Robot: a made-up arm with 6 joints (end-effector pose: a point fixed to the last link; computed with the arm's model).
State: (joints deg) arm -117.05 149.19 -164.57 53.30 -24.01 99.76
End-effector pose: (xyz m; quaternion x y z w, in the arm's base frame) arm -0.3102 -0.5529 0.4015 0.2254 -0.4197 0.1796 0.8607
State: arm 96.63 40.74 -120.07 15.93 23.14 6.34
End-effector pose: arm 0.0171 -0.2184 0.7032 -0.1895 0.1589 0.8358 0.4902
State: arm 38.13 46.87 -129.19 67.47 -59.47 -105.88
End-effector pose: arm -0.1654 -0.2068 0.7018 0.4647 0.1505 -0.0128 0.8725
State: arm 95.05 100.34 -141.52 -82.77 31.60 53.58
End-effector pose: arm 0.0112 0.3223 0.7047 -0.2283 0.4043 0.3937 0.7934
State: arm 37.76 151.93 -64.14 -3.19 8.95 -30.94
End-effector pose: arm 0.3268 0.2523 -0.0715 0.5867 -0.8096 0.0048 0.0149
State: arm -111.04 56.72 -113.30 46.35 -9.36 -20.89
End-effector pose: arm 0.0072 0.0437 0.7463 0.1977 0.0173 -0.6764 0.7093
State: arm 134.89 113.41 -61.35 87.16 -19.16 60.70
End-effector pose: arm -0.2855 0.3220 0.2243 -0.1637 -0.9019 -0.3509 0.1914
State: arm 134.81 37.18 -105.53 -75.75 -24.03 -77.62
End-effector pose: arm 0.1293 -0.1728 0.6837 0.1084 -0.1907 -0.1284 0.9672
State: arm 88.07 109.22 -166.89 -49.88 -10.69 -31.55
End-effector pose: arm -0.0009 0.2941 0.7441 -0.1825 -0.0527 0.0737 0.9790
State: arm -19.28 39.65 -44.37 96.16 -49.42 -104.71
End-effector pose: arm -0.0004 -0.0607 0.4543 0.3743 0.5875 -0.4201 0.5816
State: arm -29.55 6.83 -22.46 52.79 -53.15 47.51
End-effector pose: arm -0.1364 0.0216 0.3575 0.3836 -0.1440 0.3496 0.8426
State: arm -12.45 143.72 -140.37 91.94 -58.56 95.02
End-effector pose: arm 0.5914 -0.1970 0.3171 0.5517 -0.4500 0.5970 0.3696
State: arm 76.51 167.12 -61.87 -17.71 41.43 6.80
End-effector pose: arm 0.0866 0.2955 -0.1477 0.6299 -0.6450 0.3171 0.2943
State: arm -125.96 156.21 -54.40 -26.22 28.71 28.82
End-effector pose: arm -0.2041 -0.2538 -0.0908 -0.8565 -0.4198 -0.1942 0.2289
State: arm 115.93 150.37 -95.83 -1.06 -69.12 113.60
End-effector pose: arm -0.2651 0.5423 0.1063 0.0207 -0.5762 -0.7409 0.3443
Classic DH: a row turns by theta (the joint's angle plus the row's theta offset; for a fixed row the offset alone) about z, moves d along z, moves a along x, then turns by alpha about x. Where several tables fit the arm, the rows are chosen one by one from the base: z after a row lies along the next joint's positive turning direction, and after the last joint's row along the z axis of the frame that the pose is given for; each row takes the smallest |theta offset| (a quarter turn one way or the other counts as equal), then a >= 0, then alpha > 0; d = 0 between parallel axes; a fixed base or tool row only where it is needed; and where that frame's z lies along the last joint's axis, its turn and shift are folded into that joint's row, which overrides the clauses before.
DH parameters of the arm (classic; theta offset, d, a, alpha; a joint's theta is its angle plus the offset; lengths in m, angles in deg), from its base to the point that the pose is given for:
joint 1: 0 0.1049 0 -90
joint 2: 7.78 0 -0.3884 0
joint 3: 77.22 0 -0.021 90
joint 4: 0 0.2396 0 -90
joint 5: 0 0 0 90
joint 6: 0 0.0761 0 0

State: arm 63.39 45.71 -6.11 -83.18 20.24 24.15
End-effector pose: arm 0.0391 0.0196 0.2552 -0.7333 0.4955 -0.1377 0.4447
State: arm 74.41 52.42 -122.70 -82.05 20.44 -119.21
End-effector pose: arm -0.0098 -0.1330 0.7470 -0.2301 0.0055 -0.8802 0.4151
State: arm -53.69 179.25 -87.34 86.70 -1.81 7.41
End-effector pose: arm 0.2489 -0.3428 -0.2567 0.9604 0.2768 -0.0052 0.0316
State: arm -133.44 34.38 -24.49 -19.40 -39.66 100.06
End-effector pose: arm 0.0015 -0.0219 0.4067 0.4780 -0.0669 -0.3132 0.8179
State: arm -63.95 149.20 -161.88 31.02 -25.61 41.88
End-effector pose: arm 0.2642 -0.5790 0.3973 0.4264 0.0694 0.0030 0.9019
